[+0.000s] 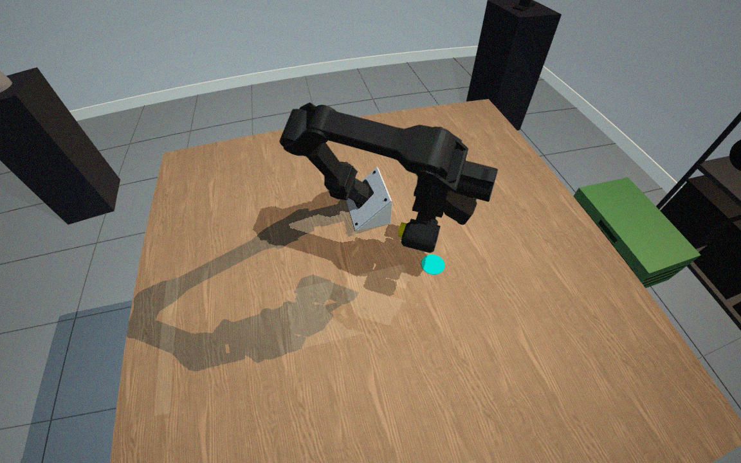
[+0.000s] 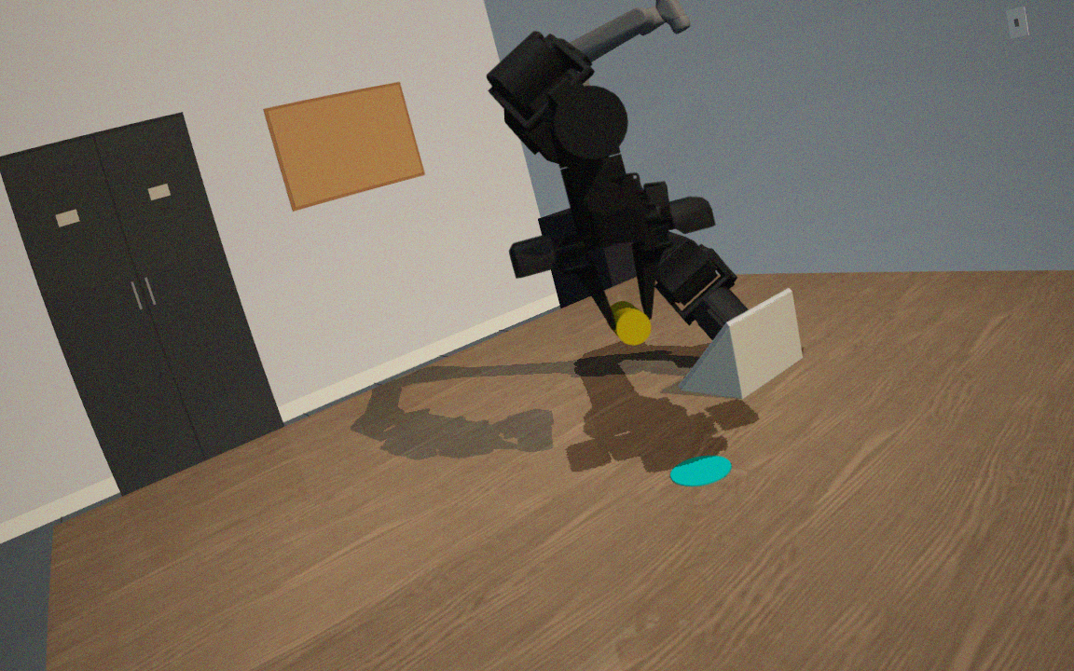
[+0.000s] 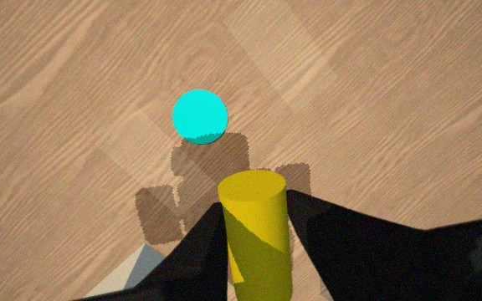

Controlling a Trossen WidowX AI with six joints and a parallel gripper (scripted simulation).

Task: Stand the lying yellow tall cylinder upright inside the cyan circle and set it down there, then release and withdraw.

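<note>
Right now my gripper tip is 4 cm to the right of the cyan circle and 15 cm above it.
</note>
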